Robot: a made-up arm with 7 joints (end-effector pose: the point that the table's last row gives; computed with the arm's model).
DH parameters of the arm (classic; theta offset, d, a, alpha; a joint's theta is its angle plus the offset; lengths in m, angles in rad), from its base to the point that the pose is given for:
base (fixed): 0.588 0 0.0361 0
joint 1: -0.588 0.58 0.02 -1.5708
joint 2: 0 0.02 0 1.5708
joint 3: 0 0.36 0.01 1.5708
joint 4: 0 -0.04 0.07 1.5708
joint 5: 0 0.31 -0.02 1.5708
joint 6: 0 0.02 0.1 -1.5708
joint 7: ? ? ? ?
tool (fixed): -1.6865 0.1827 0 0
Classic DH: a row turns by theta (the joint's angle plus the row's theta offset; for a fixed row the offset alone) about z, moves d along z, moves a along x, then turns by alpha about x.
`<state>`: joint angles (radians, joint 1 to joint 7).
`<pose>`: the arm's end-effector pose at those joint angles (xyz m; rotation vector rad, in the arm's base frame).
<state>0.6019 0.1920 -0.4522 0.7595 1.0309 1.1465 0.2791</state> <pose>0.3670 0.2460 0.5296 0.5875 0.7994 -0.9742</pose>
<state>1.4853 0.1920 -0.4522 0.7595 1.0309 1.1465 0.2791</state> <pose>0.0692 0.4238 0.5296 0.1814 0.9330 -0.1611</pose>
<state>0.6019 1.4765 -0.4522 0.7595 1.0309 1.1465 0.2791</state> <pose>0.0990 0.0619 0.1958 -0.6348 1.2485 -1.4784</pose>
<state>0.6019 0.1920 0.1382 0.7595 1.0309 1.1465 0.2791</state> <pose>0.2001 0.3986 0.5395 0.3697 1.0031 -0.4266</pose>
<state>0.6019 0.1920 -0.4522 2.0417 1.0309 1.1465 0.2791</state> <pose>0.5275 0.3182 1.0824 1.1338 -0.2156 -0.2711</pose>
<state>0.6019 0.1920 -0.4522 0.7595 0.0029 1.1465 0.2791</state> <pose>0.3250 0.1426 0.4992 -0.2481 0.6174 -0.3605</pose>
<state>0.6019 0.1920 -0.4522 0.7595 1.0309 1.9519 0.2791</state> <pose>0.2451 0.3163 0.5978 0.5924 1.5879 -0.6059</pose>
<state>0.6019 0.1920 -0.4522 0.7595 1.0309 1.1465 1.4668</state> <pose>0.3454 0.2416 0.5338 0.1776 1.1146 -2.1047</pose>
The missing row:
joint 7: -1.4765 0.3416 0.0019 -3.0324
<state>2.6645 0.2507 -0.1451 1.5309 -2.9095 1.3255 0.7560</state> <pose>-0.4942 0.3463 0.9988 -0.4414 2.8831 -0.7796</pose>
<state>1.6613 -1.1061 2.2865 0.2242 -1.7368 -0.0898 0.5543</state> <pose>-0.0080 0.0112 0.3554 0.6875 0.8332 -1.1678</pose>
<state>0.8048 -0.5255 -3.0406 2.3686 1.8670 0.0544 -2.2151</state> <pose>-0.4022 -0.4022 1.0973 -1.8702 -0.8048 -1.4814</pose>
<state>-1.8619 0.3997 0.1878 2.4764 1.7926 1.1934 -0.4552</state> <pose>0.0902 -0.5167 1.2623 0.6006 -1.9194 -0.7665</pose>
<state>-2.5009 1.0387 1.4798 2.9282 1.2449 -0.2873 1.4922</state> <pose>-0.5699 -0.4376 0.9248 -1.5250 1.1146 -0.4244</pose>
